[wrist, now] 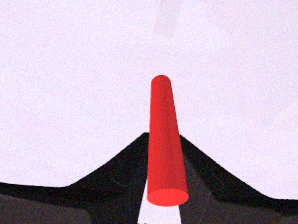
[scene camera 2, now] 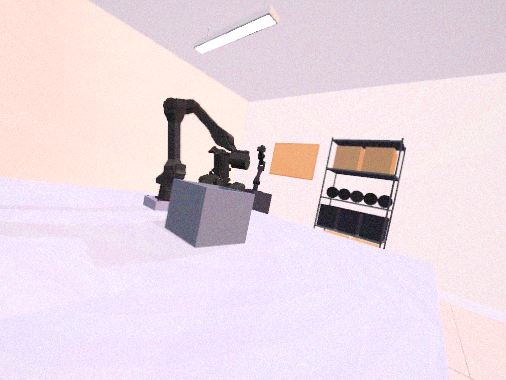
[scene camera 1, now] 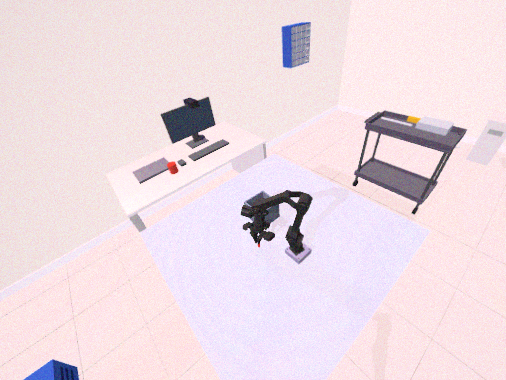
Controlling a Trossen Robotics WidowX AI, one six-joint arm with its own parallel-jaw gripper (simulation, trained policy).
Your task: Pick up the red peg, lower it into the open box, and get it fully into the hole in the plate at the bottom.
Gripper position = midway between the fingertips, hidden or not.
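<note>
A grey box (scene camera 2: 203, 215) is visible to me; in the wrist view the box is out of frame. A red peg (wrist: 167, 186) is visible as well, though scene camera 2 does not show the peg, hidden by the grey box. I also see my gripper (wrist: 161, 140).
</note>
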